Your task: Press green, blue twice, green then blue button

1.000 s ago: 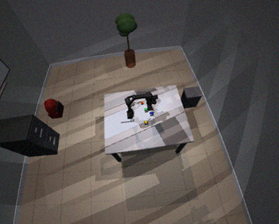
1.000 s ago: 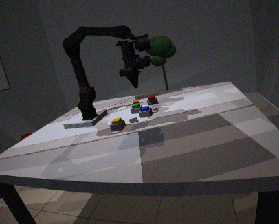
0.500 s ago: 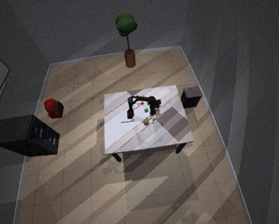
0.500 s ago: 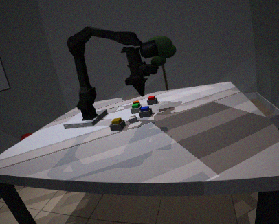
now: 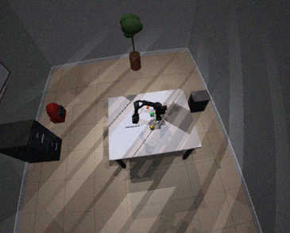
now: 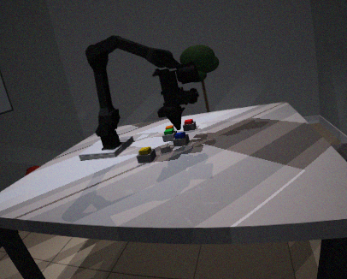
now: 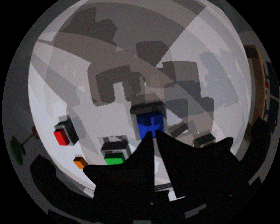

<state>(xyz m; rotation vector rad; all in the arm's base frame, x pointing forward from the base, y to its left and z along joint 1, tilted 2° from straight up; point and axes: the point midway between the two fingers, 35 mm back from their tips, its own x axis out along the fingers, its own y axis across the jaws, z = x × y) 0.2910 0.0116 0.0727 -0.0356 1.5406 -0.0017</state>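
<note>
The blue button lies 2 cm below my gripper tip. Also, from my gripper tip: green button: 7 cm to the left, 7 cm behind, 2 cm below; then grey block: 6 cm to the right, 4 cm below, 4 cm behind; then yellow button: 12 cm to the right, 9 cm behind, 2 cm below.
</note>
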